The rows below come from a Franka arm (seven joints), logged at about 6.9 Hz.
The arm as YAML. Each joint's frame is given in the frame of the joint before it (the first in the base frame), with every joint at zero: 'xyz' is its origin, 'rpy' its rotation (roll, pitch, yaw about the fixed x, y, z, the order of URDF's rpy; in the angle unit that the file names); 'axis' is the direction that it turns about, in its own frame. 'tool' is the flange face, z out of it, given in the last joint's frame.
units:
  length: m
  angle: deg
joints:
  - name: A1
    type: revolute
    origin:
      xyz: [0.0, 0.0, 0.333]
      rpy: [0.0, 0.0, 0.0]
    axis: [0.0, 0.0, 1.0]
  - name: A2
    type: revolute
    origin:
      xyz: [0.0, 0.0, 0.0]
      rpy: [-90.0, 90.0, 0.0]
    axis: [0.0, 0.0, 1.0]
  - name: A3
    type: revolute
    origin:
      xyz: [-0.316, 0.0, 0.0]
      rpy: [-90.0, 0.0, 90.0]
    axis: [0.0, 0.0, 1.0]
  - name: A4
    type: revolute
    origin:
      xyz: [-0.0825, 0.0, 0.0]
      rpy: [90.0, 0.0, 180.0]
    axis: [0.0, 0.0, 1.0]
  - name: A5
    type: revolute
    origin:
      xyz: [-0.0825, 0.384, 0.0]
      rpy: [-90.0, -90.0, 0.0]
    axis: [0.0, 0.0, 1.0]
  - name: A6
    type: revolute
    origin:
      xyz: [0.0, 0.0, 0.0]
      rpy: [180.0, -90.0, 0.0]
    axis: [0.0, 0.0, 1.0]
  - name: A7
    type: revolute
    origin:
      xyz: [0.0, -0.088, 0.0]
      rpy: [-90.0, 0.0, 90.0]
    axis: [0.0, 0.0, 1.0]
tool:
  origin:
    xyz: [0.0, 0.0, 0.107]
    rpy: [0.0, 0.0, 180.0]
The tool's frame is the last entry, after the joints.
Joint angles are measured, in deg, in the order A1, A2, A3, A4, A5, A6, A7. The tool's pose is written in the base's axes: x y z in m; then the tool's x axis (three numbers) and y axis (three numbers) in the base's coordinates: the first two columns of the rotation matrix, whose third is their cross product. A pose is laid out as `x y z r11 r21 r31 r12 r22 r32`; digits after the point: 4 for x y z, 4 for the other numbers.
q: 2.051 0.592 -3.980 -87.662 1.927 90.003 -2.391
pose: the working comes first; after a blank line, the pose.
Where each joint sits with the arm in this pose, in the base's axes (m; each line is computed from the numbers above, not from the rounded line before):
A1: 0.0000 0.0000 0.3330
A2: 0.0000 0.0000 0.3330
A3: 0.0033 0.0001 0.6490
A4: 0.0857 -0.0027 0.6481
A5: 0.4668 -0.0154 0.7423
A6: 0.4668 -0.0154 0.7423
A7: 0.5547 -0.0184 0.7450
the tool: 0.5581 -0.0150 0.6381

0.5581 -0.0150 0.6381 0.9995 0.0081 0.0319 0.0091 -0.9995 -0.0316
